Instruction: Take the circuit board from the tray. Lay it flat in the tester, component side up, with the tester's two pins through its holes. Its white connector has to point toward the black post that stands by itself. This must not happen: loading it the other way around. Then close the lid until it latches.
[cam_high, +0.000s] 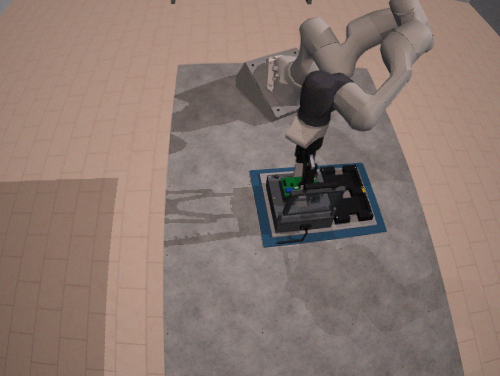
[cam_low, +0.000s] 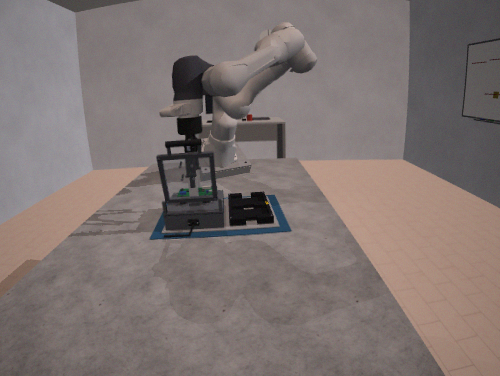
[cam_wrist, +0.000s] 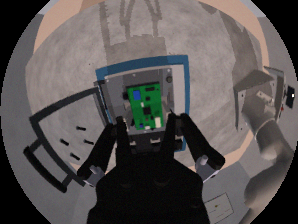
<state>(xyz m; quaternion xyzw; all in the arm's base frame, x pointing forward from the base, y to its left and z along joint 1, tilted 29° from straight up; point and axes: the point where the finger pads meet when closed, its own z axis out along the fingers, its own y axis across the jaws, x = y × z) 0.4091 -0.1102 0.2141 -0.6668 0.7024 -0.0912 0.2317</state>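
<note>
Right now the green circuit board is 2 cm below my hand. The rest, counted from my hand: tester bed (4 cm below, 1 cm to the left, 1 cm ahead); framed clear lid (13 cm ahead, 8 cm above).
</note>
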